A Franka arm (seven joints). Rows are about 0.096 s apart.
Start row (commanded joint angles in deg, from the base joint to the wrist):
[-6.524 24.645 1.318 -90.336 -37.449 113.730 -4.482]
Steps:
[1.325 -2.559 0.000 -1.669 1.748 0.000 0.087]
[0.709 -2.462 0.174 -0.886 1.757 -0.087 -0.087]
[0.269 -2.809 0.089 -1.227 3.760 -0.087 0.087]
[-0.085 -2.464 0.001 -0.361 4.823 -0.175 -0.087]
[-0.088 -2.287 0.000 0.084 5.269 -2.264 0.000]
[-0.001 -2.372 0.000 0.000 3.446 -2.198 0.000]
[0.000 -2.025 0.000 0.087 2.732 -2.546 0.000]
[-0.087 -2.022 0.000 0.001 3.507 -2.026 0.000]
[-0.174 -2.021 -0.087 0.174 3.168 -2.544 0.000]
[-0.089 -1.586 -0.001 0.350 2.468 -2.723 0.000]
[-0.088 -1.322 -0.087 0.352 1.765 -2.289 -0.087]
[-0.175 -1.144 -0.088 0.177 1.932 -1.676 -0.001]
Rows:
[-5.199 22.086 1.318 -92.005 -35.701 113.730 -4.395]
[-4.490 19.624 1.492 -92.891 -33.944 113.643 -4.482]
[-4.221 16.815 1.581 -94.118 -30.184 113.556 -4.395]
[-4.306 14.351 1.582 -94.479 -25.361 113.381 -4.482]
[-4.394 12.064 1.582 -94.395 -20.092 111.117 -4.482]
[-4.395 9.692 1.582 -94.395 -16.646 108.919 -4.482]
[-4.395 7.667 1.582 -94.308 -13.914 106.373 -4.482]
[-4.482 5.645 1.582 -94.307 -10.407 104.347 -4.482]
[-4.656 3.624 1.495 -94.133 -7.239 101.803 -4.482]
[-4.745 2.038 1.494 -93.783 -4.771 99.080 -4.482]
[-4.833 0.716 1.407 -93.431 -3.006 96.791 -4.569]
[-5.008 -0.428 1.319 -93.254 -1.074 95.115 -4.570]

